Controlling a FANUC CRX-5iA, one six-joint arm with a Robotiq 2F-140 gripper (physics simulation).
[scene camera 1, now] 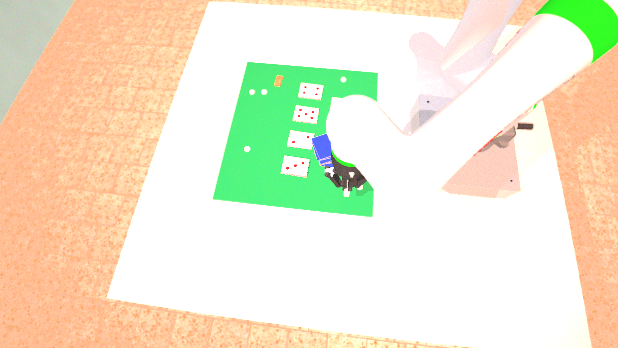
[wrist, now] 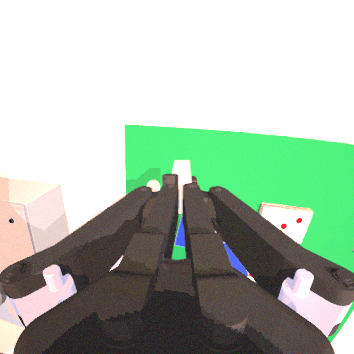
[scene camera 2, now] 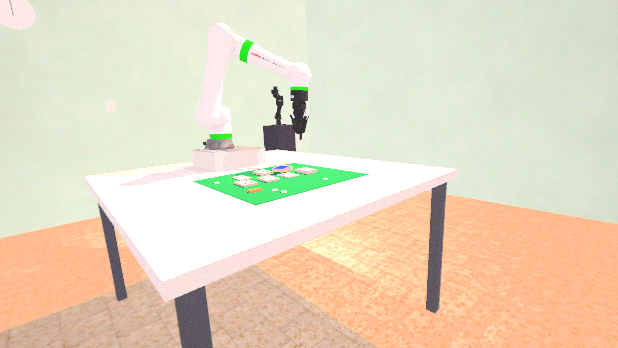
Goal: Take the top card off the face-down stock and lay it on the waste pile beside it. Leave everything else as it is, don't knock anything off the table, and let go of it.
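Places are measured from the arm's base along level axes (x back, y right, z up), in millimetres.
Pixels of known places: gripper, fingertip midpoint: (scene camera 1: pixel 346 192) (wrist: pixel 181 171) (scene camera 2: pixel 299 145); arm's base at its link origin: (scene camera 2: pixel 222 148).
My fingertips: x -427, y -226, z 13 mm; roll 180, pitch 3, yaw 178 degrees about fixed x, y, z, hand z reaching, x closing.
Note:
For each thing: its top centre in the pictures, then the offset to it from my fingertips. Level surfaces: height alone.
- white face-up pile at its top centre: (scene camera 2: pixel 262 171) dx -4, dy +268, dz -97 mm
- green mat at its surface level: dz -109 mm
- orange block at its top centre: (scene camera 1: pixel 278 80) dx -249, dy +497, dz -101 mm
The face-down stock shows as blue-backed cards (scene camera 1: pixel 321 147) (scene camera 2: pixel 282 168) (wrist: pixel 237 260), spread askew over one another; the wrist view shows parts of them behind the fingers. In scene camera 2 a white face-up pile (scene camera 2: pixel 263 172) lies beside the blue cards, on the robot base's side; the arm hides that spot in scene camera 1. Whether it is the waste pile I cannot tell for sure. My gripper (scene camera 1: pixel 347 189) (scene camera 2: pixel 300 135) (wrist: pixel 181 171) is shut and empty, pointing down high above the mat. A narrow white piece shows at its fingertips.
Four face-up piles (scene camera 1: pixel 311 91) (scene camera 1: pixel 305 114) (scene camera 1: pixel 300 139) (scene camera 1: pixel 295 166) stand in a row on the green mat (scene camera 1: pixel 270 185). White discs (scene camera 1: pixel 343 79) (scene camera 1: pixel 247 149) and an orange block (scene camera 1: pixel 278 81) lie around them. The robot's base box (scene camera 2: pixel 227 159) stands behind the mat.

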